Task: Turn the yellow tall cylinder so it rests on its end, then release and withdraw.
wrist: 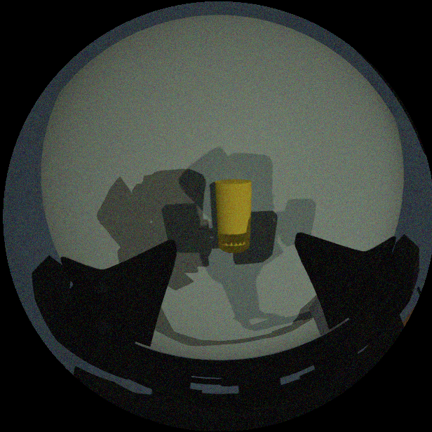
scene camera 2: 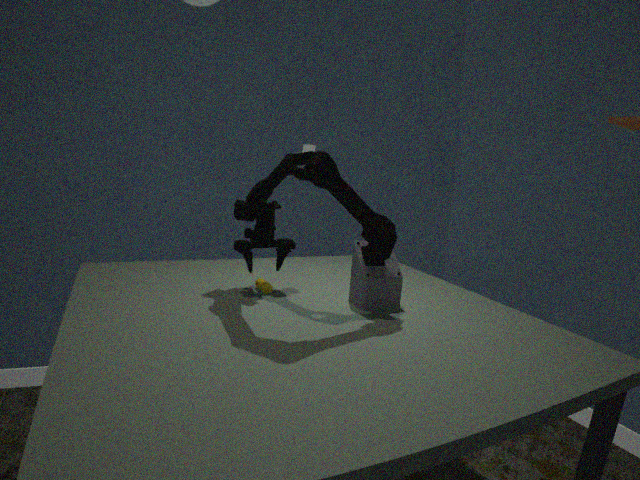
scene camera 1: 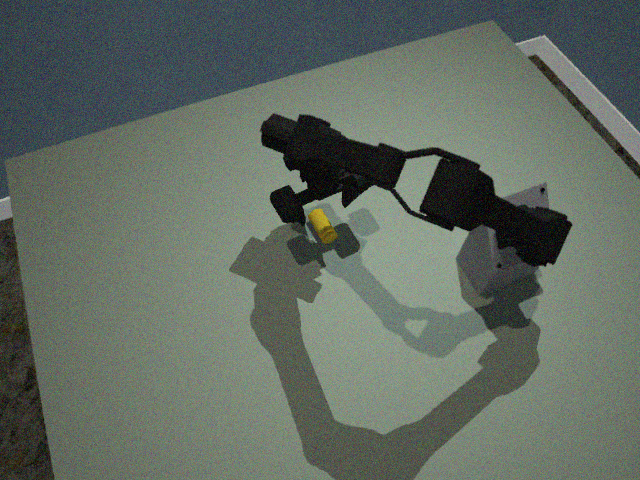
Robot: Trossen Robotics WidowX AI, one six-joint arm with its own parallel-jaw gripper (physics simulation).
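The yellow tall cylinder [scene camera 1: 321,225] [scene camera 2: 263,286] [wrist: 233,207] lies on its side on the pale table [scene camera 1: 129,335] [scene camera 2: 180,408] [wrist: 225,85]. In the wrist view it runs up and down near the middle, with shadow over its lower end. My gripper [scene camera 1: 324,213] [scene camera 2: 264,271] [wrist: 237,243] is open and empty and points down. In scene camera 2 its two fingertips hang a little above the cylinder, apart from it. In the wrist view the cylinder shows between and slightly beyond the fingertips, and its long axis runs across the line that joins them.
The arm's grey base [scene camera 1: 478,263] [scene camera 2: 374,289] stands on the table to the right of the cylinder in both scene views. Shadows of the arm fall around the cylinder. The table's far edge lies behind the arm, with a blue wall beyond it.
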